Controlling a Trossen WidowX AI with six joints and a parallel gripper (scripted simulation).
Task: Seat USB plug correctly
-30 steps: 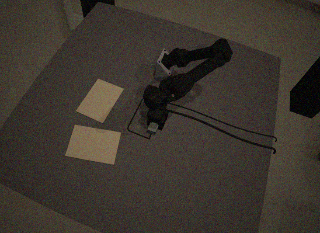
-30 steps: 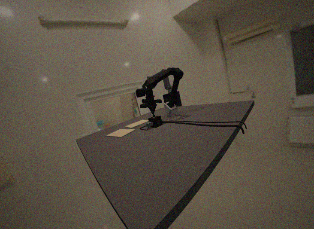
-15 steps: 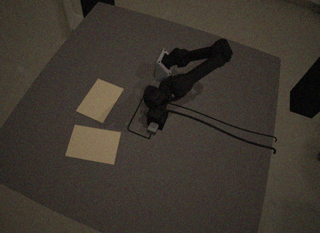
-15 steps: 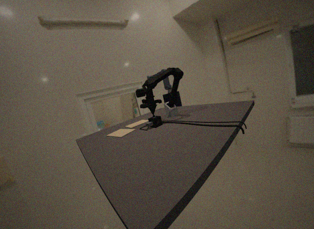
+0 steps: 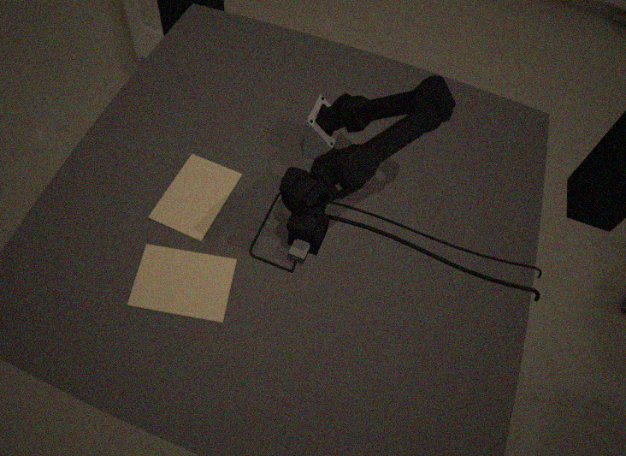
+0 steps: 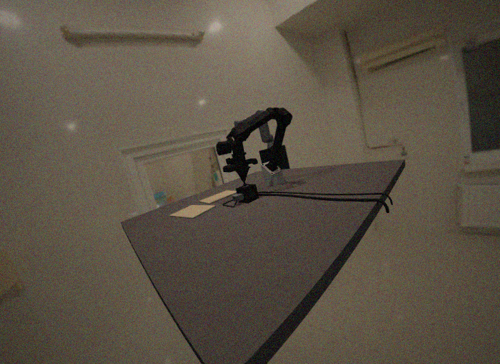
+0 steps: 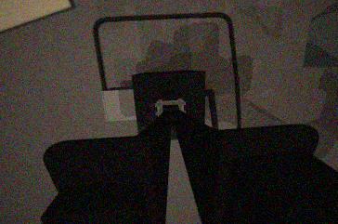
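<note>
My gripper tip is 20 mm above the USB plug. Round my gripper tip: USB socket (40 mm below).
</note>
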